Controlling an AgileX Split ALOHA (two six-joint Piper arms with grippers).
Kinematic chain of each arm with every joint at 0, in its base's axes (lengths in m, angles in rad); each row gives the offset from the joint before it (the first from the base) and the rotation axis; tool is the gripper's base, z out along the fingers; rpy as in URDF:
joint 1: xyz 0 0 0.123 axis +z
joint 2: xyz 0 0 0 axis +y
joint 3: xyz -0.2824 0 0.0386 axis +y
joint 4: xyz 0.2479 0 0.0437 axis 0.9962 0 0.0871
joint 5: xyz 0 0 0 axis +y
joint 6: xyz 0.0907 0 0.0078 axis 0.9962 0 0.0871
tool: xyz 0 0 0 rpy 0 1.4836 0
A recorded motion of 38 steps. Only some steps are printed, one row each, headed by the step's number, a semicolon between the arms.
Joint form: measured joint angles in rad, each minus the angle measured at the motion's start. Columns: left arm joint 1, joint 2, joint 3, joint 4, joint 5, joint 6; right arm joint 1, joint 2, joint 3, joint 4, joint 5, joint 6.
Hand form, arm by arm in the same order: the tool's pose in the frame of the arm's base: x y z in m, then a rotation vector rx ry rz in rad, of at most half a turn. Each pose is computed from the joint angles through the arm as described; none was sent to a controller.
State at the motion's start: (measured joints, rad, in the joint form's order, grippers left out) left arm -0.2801 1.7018 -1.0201 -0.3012 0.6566 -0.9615; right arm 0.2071 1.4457 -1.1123 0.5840 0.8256 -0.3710
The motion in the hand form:
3: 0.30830 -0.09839 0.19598 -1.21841 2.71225 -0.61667; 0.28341 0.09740 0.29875 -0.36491 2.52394 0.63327
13: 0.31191 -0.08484 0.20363 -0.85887 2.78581 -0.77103; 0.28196 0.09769 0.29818 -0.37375 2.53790 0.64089
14: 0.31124 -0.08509 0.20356 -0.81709 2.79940 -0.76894; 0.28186 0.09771 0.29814 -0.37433 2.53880 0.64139
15: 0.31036 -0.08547 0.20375 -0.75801 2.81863 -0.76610; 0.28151 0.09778 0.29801 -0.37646 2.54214 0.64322
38: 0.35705 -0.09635 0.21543 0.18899 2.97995 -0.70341; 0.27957 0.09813 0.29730 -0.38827 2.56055 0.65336
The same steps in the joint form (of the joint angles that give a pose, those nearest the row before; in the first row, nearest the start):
3: 0.0417 -0.0115 0.0000 -0.1042 0.0307 0.1552; 0.0000 0.0000 0.0000 -0.0010 0.0049 0.0000
13: 0.1245 -0.0219 0.0000 -0.3161 0.0803 0.6178; 0.0000 0.0000 0.0000 -0.0010 0.0223 0.0000
14: 0.1245 -0.0219 0.0000 -0.3170 0.0882 0.6465; 0.0000 0.0000 0.0000 -0.0010 0.0235 0.0000
15: 0.1245 -0.0219 -0.0014 -0.3170 0.1014 0.6853; 0.0000 0.0000 0.0000 -0.0010 0.0276 0.0000
38: 0.1245 0.1696 -0.3338 -0.2186 0.4197 1.1688; 0.0000 0.0000 0.0000 -0.0010 0.0507 0.0000

